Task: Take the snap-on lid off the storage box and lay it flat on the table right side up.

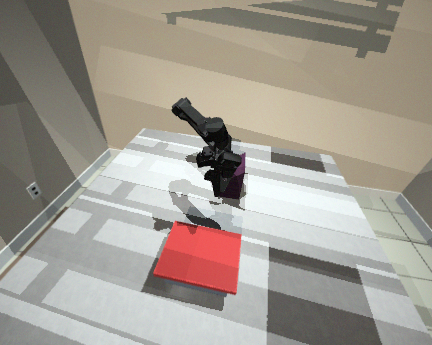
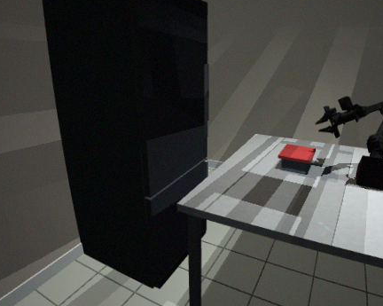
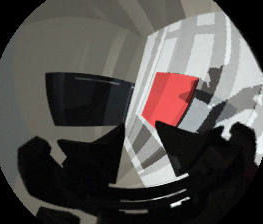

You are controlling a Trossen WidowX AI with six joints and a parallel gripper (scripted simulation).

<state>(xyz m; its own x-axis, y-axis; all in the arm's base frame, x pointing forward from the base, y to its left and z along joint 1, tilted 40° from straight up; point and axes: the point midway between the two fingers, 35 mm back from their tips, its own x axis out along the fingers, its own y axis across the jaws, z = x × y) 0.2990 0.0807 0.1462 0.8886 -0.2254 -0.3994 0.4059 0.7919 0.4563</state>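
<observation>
Now: the lid 90 mm ahead of my gripper tip, 30 mm to the right of it and 180 mm below it. The rest, counted from my gripper tip: storage box 90 mm ahead, 30 mm to the right, 220 mm below.
</observation>
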